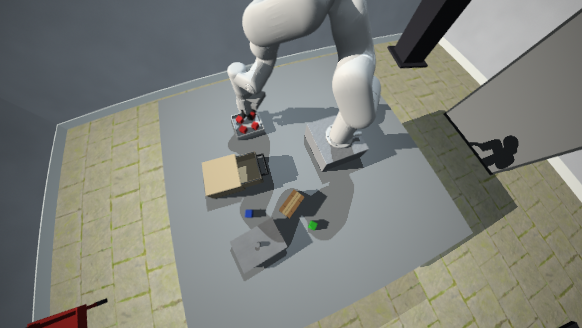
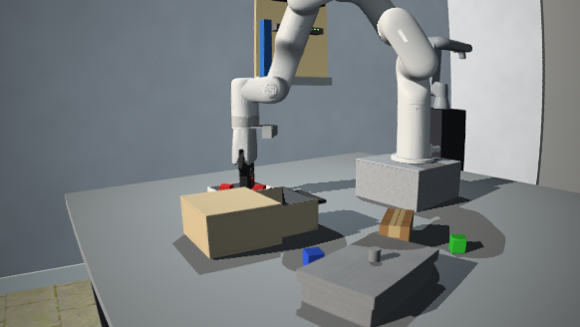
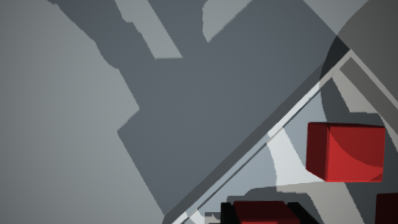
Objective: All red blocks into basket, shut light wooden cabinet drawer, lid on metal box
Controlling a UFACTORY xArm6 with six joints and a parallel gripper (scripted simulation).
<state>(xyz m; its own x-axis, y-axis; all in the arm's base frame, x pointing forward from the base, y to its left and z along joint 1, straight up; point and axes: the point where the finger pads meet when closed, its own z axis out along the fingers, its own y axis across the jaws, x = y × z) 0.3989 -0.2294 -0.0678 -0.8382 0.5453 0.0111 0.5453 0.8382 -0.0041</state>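
The white basket lies 3 cm ahead of my hand, 4 cm to the left of it and 3 cm below it. Round my hand: blue block: 5 cm ahead, 50 cm to the left, 2 cm below; drawer: 4 cm ahead, 31 cm to the left; light wooden cabinet: 9 cm ahead, 32 cm to the left.
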